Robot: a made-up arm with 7 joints. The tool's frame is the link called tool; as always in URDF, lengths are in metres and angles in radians. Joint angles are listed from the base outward.
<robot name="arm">
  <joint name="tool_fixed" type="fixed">
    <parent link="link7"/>
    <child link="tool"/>
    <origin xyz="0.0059 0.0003 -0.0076" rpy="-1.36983 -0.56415 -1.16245"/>
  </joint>
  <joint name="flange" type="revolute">
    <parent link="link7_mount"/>
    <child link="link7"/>
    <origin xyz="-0.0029 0.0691 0.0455" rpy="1.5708 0 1.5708"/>
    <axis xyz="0 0 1"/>
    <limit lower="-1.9" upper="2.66"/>
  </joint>
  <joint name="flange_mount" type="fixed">
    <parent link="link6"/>
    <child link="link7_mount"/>
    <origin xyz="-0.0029 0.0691 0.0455"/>
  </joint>
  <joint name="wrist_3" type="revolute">
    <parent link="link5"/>
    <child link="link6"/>
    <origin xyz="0.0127 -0.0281 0.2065" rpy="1.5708 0 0"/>
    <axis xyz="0 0 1"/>
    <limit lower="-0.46" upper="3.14"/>
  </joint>
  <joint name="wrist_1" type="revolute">
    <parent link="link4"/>
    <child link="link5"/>
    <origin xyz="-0.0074 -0.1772 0.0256" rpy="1.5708 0 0"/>
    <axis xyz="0 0 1"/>
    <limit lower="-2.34" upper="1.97"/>
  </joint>
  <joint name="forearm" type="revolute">
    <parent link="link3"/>
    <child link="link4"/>
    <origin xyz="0.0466 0.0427 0.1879" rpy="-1.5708 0 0"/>
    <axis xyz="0 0 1"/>
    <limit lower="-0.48" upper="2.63"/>
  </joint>
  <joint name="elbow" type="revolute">
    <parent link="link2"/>
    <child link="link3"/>
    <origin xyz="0.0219 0.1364 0.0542" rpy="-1.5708 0 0"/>
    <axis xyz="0 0 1"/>
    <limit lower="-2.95" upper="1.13"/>
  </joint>
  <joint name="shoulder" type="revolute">
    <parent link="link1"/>
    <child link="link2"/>
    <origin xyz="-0.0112 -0.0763 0.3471" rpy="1.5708 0 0"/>
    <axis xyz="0 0 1"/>
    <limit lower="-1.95" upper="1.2"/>
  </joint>
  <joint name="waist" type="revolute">
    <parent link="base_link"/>
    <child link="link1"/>
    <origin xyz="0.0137 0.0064 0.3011"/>
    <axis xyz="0 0 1"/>
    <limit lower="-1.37" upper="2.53"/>
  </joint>
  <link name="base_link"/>
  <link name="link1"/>
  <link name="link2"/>
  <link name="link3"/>
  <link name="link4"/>
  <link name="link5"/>
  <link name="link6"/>
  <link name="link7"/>
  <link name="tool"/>
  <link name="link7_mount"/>
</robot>
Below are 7 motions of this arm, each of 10 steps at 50 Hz.
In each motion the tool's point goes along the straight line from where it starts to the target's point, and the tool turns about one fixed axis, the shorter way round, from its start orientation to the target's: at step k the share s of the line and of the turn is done. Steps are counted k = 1, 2, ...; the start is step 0. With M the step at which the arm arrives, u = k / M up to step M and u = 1 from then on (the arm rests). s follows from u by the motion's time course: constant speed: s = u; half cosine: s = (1 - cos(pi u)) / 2; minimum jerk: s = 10 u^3 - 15 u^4 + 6 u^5.
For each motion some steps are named. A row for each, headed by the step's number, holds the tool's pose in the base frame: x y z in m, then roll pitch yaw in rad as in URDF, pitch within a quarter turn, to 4 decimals.
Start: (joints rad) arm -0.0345 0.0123 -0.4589 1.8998 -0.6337 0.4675 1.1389
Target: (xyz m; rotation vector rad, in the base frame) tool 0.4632 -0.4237 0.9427 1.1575 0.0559 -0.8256
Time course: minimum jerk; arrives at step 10
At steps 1, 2, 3, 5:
1: 0.5159 -0.3879 0.9410 1.1160 0.4081 -0.5369
2: 0.5133 -0.3897 0.9411 1.1137 0.4107 -0.5426
3: 0.5077 -0.3935 0.9413 1.1086 0.4161 -0.5549
5: 0.4898 -0.4056 0.9418 1.0919 0.4331 -0.5948

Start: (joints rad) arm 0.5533 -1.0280 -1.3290 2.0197 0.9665 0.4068 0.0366
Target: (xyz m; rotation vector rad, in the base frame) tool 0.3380 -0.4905 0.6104 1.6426 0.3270 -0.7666
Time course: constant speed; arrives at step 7
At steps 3, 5, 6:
3: 0.3739 -0.4788 0.6015 1.6727 0.7103 -0.1994
5: 0.3559 -0.4847 0.6060 1.6530 0.7037 -0.2319
6: 0.3470 -0.4876 0.6082 1.6433 0.7002 -0.2481

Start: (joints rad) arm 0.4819 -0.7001 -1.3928 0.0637 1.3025 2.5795 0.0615
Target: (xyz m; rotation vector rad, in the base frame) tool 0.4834 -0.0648 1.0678 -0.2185 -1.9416 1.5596
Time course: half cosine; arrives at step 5
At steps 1, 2, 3, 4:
1: 0.4874 -0.0693 1.0635 -1.6525 -0.3999 2.5496
2: 0.4863 -0.0681 1.0647 -1.6599 -0.3932 2.5581
3: 0.4849 -0.0665 1.0662 -1.6688 -0.3848 2.5684
4: 0.4838 -0.0653 1.0673 -1.6760 -0.3780 2.5767

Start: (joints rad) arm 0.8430 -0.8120 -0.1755 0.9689 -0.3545 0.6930 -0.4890
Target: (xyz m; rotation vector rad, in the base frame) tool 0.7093 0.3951 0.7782 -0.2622 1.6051 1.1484
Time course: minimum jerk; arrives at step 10
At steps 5, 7, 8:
5: 0.6938 0.4193 0.8164 1.2516 1.0058 2.1985
7: 0.7042 0.4030 0.7906 1.3910 1.0059 2.3107
8: 0.7075 0.3979 0.7826 1.4343 1.0042 2.3455

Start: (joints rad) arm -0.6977 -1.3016 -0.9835 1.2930 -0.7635 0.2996 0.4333
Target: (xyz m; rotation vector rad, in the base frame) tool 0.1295 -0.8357 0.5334 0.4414 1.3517 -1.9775
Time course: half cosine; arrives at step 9
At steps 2, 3, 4, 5, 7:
2: 0.1448 -0.8241 0.5058 -0.9200 0.8039 -2.5880
3: 0.1425 -0.8258 0.5100 -0.9397 0.7839 -2.6041
4: 0.1396 -0.8280 0.5151 -0.9627 0.7591 -2.6227
5: 0.1366 -0.8303 0.5205 -0.9860 0.7324 -2.6411
7: 0.1315 -0.8342 0.5297 -1.0229 0.6861 -2.6698

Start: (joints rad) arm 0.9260 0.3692 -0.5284 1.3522 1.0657 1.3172 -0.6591
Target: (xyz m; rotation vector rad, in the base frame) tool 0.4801 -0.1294 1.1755 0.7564 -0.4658 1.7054
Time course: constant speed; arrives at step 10
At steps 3, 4, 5, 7, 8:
3: 0.4809 -0.1169 1.1466 0.1937 -0.9133 1.7882
4: 0.4808 -0.1186 1.1507 0.1815 -0.8928 1.7854
5: 0.4807 -0.1204 1.1549 0.1696 -0.8724 1.7823
7: 0.4804 -0.1240 1.1631 0.1462 -0.8316 1.7752
8: 0.4803 -0.1258 1.1672 0.1347 -0.8112 1.7712

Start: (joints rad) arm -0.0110 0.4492 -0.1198 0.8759 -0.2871 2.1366 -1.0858
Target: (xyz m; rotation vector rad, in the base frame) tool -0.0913 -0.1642 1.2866 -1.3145 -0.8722 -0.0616
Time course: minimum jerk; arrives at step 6
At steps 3, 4, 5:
3: -0.0862 -0.1613 1.2907 -1.5652 -0.6075 0.5842
4: -0.0892 -0.1630 1.2883 -1.5731 -0.6177 0.5650
5: -0.0909 -0.1640 1.2869 -1.5778 -0.6239 0.5535

